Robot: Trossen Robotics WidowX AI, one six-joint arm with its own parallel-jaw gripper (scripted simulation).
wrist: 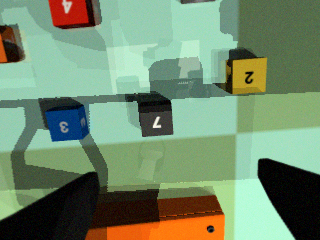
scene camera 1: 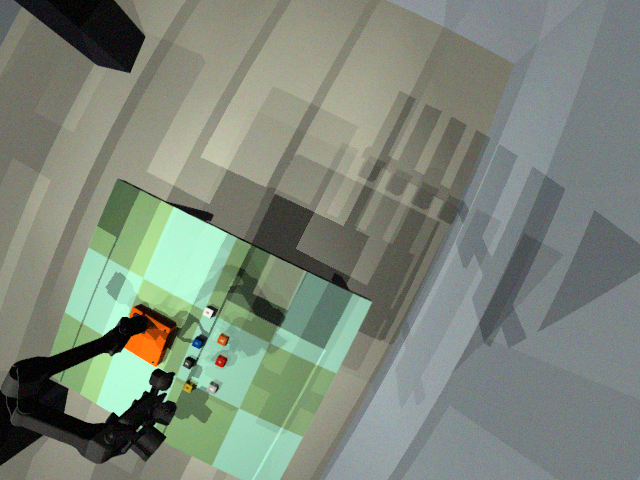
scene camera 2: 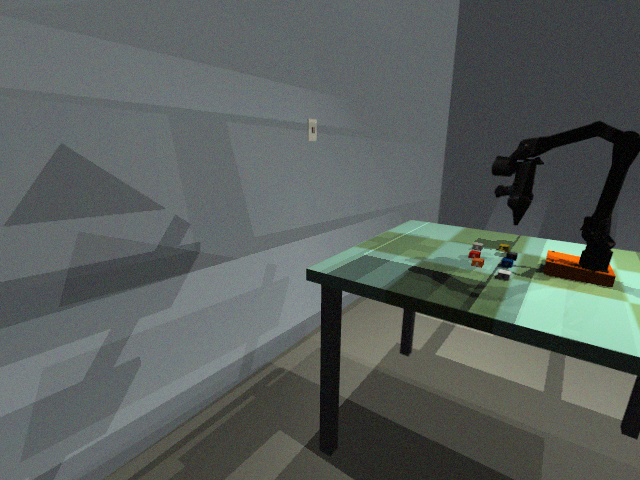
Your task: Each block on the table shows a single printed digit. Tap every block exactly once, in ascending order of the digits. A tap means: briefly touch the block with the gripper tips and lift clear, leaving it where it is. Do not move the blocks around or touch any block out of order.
Path:
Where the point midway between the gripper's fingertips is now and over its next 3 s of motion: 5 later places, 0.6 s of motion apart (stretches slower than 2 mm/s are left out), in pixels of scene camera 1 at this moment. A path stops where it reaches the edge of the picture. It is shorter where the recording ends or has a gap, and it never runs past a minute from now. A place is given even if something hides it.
My gripper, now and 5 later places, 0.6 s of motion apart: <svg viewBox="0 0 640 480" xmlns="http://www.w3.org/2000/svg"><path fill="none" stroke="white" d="M169 383L171 378L180 356L185 346L193 320L201 333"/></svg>

